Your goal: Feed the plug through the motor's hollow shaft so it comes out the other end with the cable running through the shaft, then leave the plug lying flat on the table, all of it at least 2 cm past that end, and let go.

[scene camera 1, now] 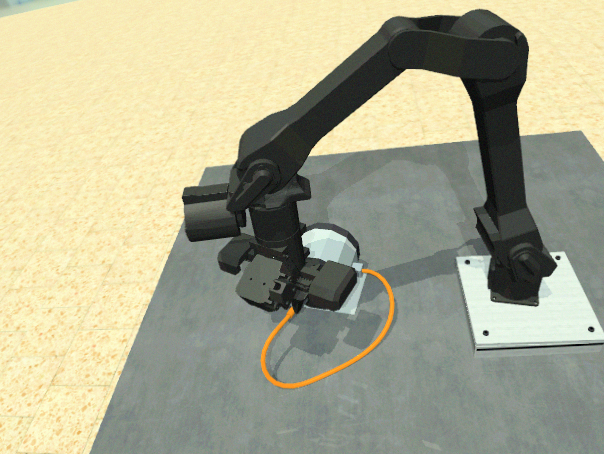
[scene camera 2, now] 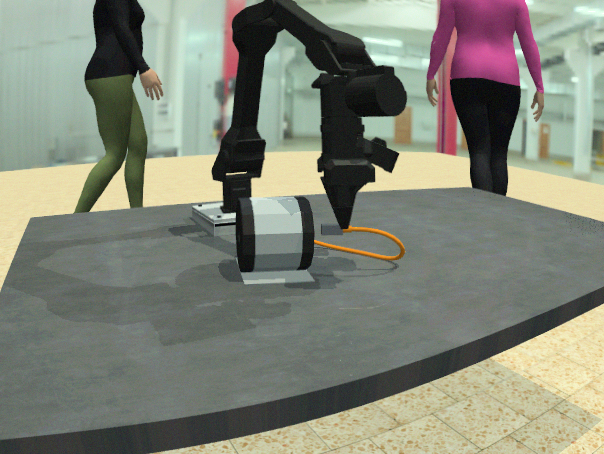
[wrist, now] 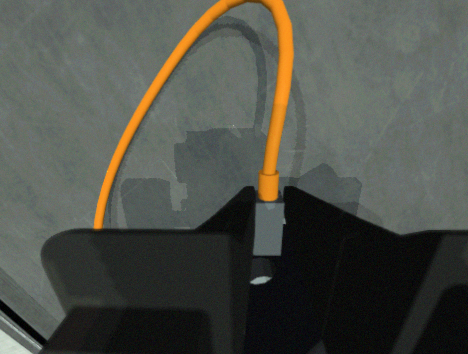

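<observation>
The motor, a pale cylinder with dark end rings, lies on its side on a light base plate. My gripper is shut on the grey plug and holds it roughly level above the table. In scene camera 2 the plug's free end points at the motor's right end, with a small gap showing. The orange cable loops from the plug back to the motor's side. The gripper hides the motor's near end in scene camera 1; the shaft opening cannot be made out.
The arm's white mounting plate stands on the grey table, to the right of the motor in scene camera 1. The cable loop spreads over the table on the side of the plug away from the motor. Two people stand beyond the table.
</observation>
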